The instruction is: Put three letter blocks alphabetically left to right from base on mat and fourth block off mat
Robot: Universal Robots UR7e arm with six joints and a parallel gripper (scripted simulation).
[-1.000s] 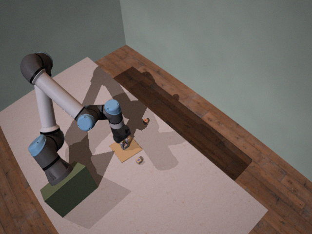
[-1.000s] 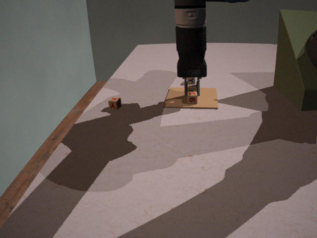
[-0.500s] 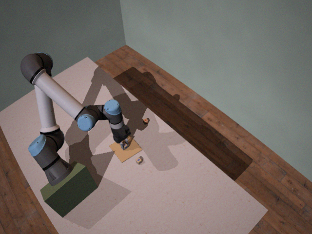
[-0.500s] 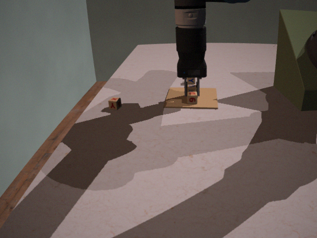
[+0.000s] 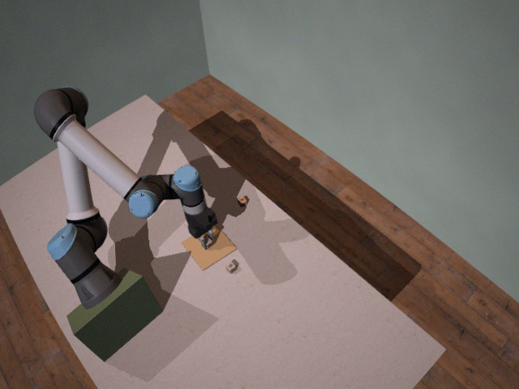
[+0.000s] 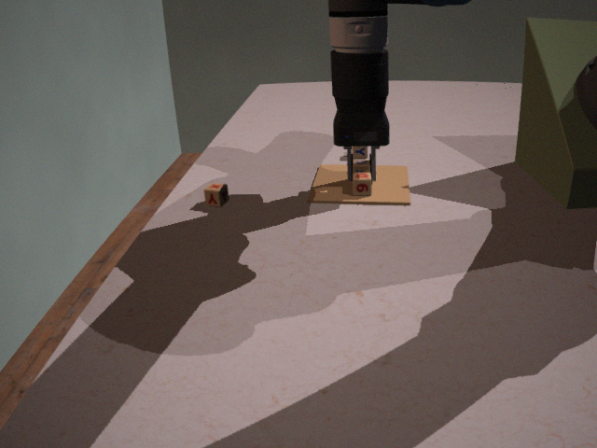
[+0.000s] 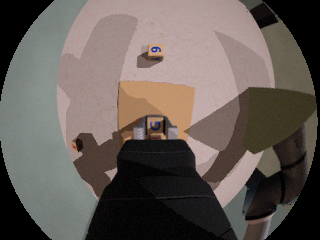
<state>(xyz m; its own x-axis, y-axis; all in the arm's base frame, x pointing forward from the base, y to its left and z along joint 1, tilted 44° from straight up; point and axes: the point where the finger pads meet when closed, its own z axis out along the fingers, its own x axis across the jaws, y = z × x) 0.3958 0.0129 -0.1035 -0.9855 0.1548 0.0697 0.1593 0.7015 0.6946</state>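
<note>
My gripper is now 2 cm above the tan mat.
</note>
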